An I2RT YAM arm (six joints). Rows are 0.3 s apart.
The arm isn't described. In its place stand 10 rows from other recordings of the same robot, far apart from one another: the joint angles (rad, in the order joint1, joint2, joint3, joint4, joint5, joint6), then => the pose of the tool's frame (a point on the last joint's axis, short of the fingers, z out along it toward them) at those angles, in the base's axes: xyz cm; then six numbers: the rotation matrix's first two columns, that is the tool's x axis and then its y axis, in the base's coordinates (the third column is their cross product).
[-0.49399 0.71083 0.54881 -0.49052 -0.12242 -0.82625] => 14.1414, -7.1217, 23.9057, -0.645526, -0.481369, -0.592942, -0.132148, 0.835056, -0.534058
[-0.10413 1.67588 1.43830 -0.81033 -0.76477 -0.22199] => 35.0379, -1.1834, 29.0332, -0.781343, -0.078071, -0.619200, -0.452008, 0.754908, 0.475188
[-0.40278 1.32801 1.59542 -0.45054 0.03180 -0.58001] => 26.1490, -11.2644, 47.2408, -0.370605, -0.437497, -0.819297, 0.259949, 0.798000, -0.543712
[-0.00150 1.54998 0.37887 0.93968 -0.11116 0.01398] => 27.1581, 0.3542, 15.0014, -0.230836, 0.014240, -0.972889, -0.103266, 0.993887, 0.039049
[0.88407 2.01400 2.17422 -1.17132 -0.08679 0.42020] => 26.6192, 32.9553, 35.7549, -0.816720, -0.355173, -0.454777, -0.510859, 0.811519, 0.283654
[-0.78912 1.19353 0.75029 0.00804 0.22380 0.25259] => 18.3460, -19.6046, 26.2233, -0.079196, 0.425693, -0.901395, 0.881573, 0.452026, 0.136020
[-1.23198 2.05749 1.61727 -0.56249 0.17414 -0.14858] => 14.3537, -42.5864, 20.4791, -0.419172, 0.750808, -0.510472, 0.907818, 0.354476, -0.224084
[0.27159 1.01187 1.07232 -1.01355 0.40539 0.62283] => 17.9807, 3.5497, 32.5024, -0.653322, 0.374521, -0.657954, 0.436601, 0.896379, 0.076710
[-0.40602 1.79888 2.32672 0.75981 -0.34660 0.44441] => 27.2260, -10.3883, 64.9097, 0.918652, 0.045207, -0.392472, -0.122579, 0.977019, -0.174381
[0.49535 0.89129 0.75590 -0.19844 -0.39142 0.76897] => 17.4749, 10.9851, 31.0215, -0.733236, 0.334468, -0.592028, -0.343177, 0.569617, 0.746837
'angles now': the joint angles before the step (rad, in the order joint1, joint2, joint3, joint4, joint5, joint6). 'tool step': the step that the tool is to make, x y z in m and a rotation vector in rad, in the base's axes. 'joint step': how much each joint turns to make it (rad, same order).
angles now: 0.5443, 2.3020, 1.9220, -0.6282, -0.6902, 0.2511
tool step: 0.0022, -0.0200, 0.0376, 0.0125, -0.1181, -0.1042
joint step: -0.0324, -0.1081, -0.0551, 0.0777, 0.0816, 0.0370
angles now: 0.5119, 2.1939, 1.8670, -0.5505, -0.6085, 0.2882
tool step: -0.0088, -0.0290, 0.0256, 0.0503, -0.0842, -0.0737
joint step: -0.0436, -0.1386, -0.1446, 0.1212, 0.0171, 0.0306
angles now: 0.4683, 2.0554, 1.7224, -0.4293, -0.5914, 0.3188
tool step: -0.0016, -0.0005, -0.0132, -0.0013, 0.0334, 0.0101
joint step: -0.0005, 0.0079, -0.0334, 0.0126, -0.0173, 0.0030
